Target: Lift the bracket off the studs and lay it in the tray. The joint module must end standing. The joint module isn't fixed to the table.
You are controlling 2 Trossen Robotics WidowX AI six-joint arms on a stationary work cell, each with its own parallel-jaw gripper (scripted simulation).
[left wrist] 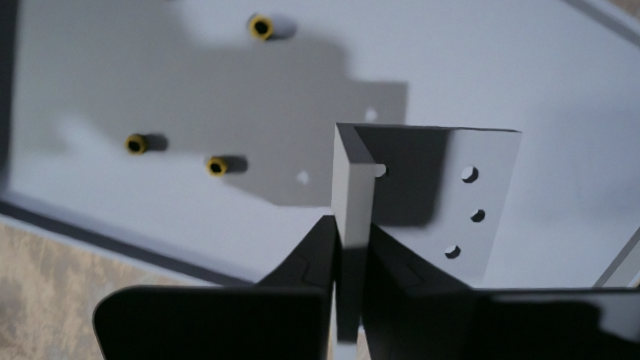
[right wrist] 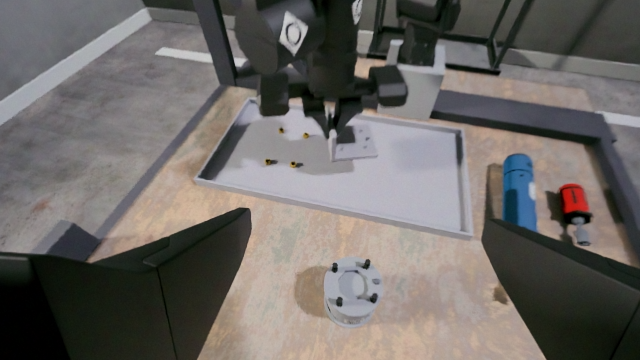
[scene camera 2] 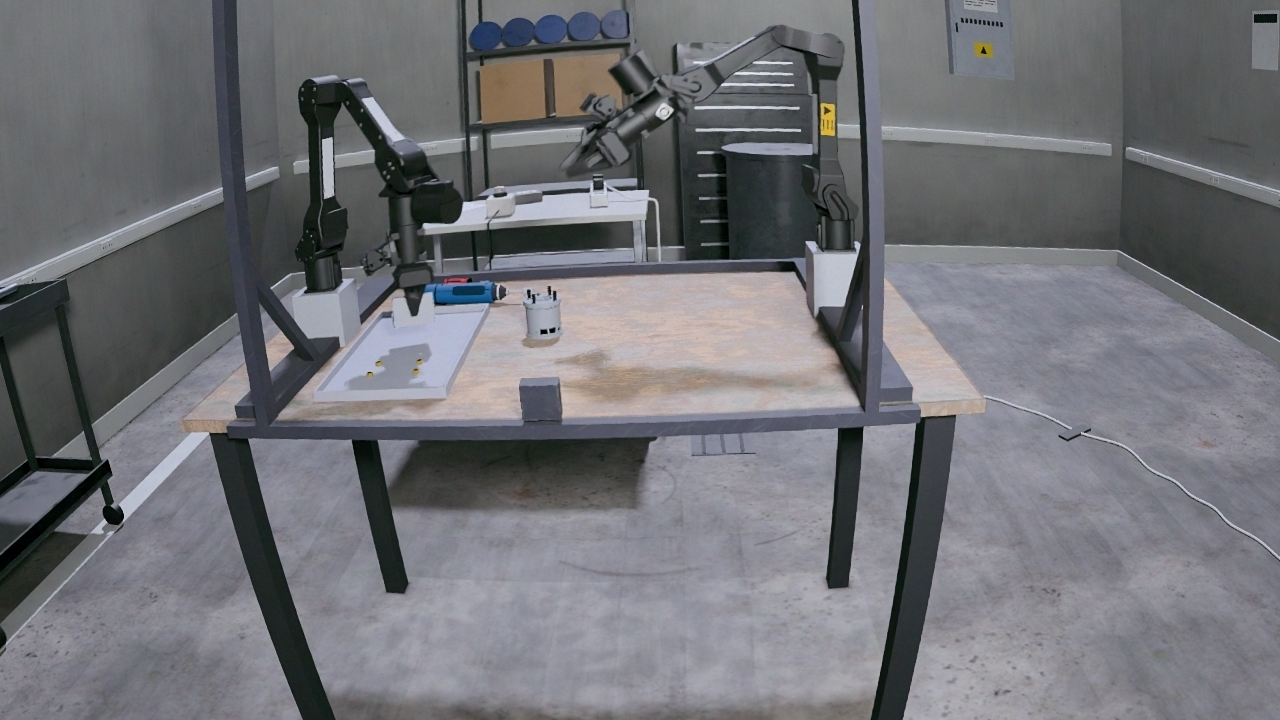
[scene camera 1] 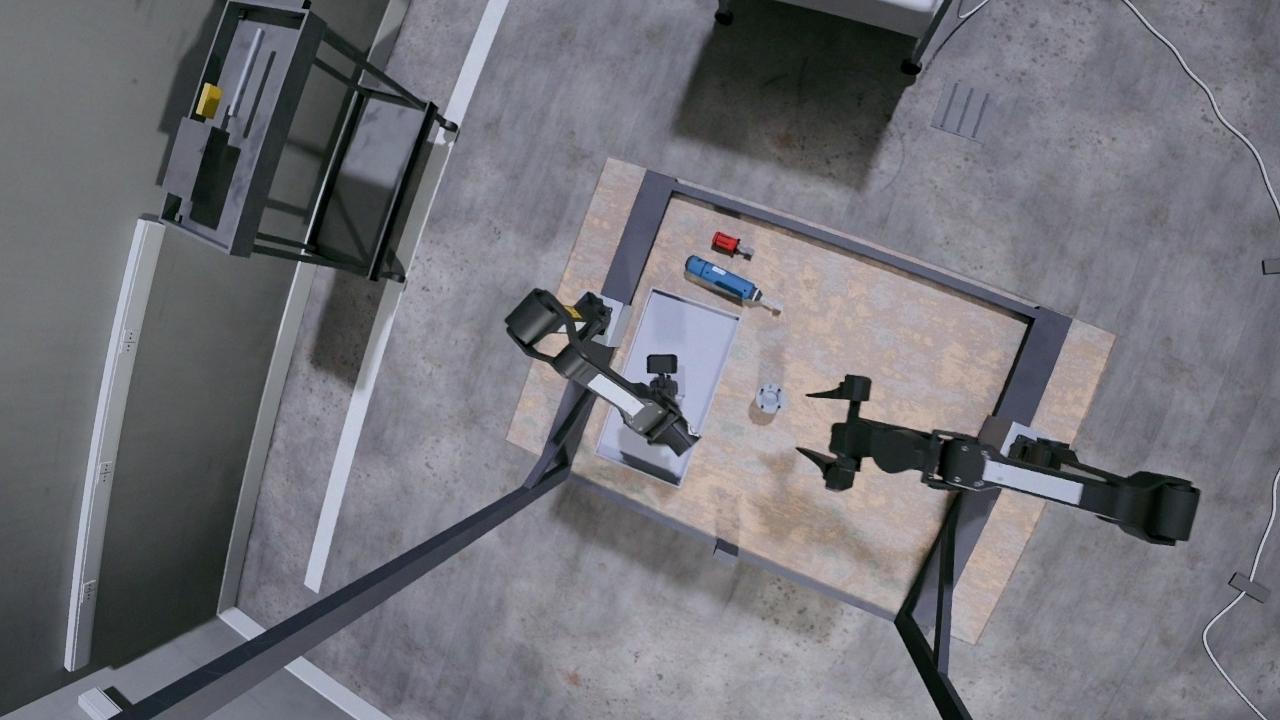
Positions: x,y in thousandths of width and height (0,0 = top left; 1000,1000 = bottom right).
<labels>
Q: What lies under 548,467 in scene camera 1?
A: A grey tray.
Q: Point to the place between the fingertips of my right gripper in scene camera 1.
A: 625,585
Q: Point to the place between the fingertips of my left gripper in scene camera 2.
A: At 322,438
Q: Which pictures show the blue screwdriver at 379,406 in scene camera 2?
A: The right wrist view, scene camera 2 and scene camera 1 only.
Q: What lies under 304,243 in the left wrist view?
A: A grey tray.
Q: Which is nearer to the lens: the grey l-shaped bracket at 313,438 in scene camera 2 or the blue screwdriver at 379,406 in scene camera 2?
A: The grey l-shaped bracket.
</labels>
